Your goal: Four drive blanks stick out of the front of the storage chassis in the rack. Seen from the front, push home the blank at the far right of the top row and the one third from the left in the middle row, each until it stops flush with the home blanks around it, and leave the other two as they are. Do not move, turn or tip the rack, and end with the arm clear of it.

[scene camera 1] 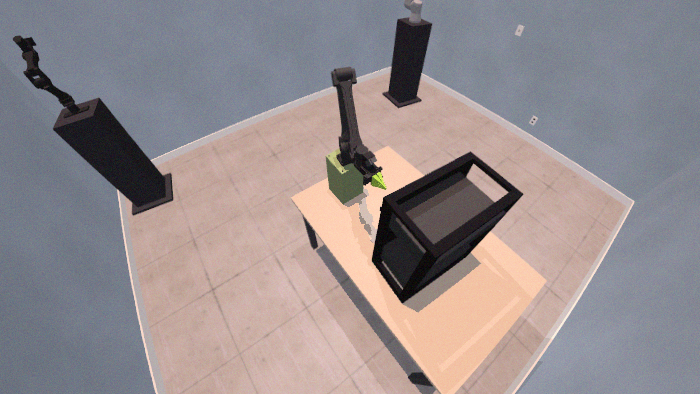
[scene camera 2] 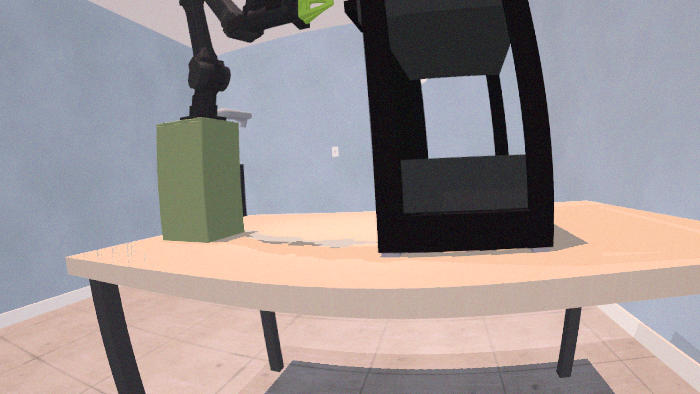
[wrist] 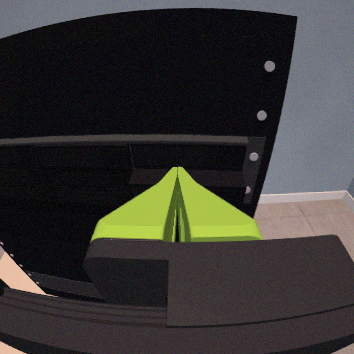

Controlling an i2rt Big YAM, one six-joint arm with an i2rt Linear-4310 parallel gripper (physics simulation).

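Where they show: gripper, fingertip midpoint: (scene camera 1: 386, 189) (scene camera 2: 333, 1) (wrist: 176, 175); arm's base at its link origin: (scene camera 1: 347, 158) (scene camera 2: 203, 122).
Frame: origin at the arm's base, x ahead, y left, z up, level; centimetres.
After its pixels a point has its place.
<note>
The black rack (scene camera 1: 419, 275) {x 81.0, y -10.1, z 10.9 cm} (scene camera 2: 395, 150) {x 56.7, y -11.9, z -14.7 cm} (wrist: 150, 75) {x 51.9, y -0.2, z 25.0 cm} stands upright on the table. The dark storage chassis (scene camera 2: 450, 45) {x 66.3, y 9.9, z 10.6 cm} (wrist: 190, 139) {x 51.1, y -3.8, z 19.4 cm} sits in it. In the wrist view, the far-right blank of the top row (wrist: 190, 156) {x 50.7, y -3.9, z 17.9 cm} is a dark face beside the screwed ear; a slightly lighter ledge lies below it. The blanks are too dark to tell which stick out or are flush; the lower rows are mostly dark or hidden by the fingers. My gripper (scene camera 1: 385, 188) {x 43.9, y -3.6, z 20.6 cm} (scene camera 2: 332, 2) {x 43.9, y -3.6, z 20.6 cm} (wrist: 176, 175) {x 43.9, y -3.6, z 20.6 cm} is shut and empty, its green fingertips in front of the chassis, with a gap between them and the rack in scene camera 2.
The arm stands on a green pedestal (scene camera 1: 345, 182) {x 8.7, y -6.2, z -10.2 cm} (scene camera 2: 182, 180) {x 1.8, y -9.7, z -16.0 cm} on the wooden table (scene camera 1: 480, 320) {x 110.0, y 21.9, z -31.7 cm} (scene camera 2: 300, 272) {x 44.9, y -22.9, z -31.7 cm}. A dark box (scene camera 2: 465, 185) {x 67.2, y -7.5, z -20.8 cm} sits low in the rack. Two black columns (scene camera 1: 107, 150) (scene camera 1: 410, 62) bearing other arms stand on the floor away from the table.
</note>
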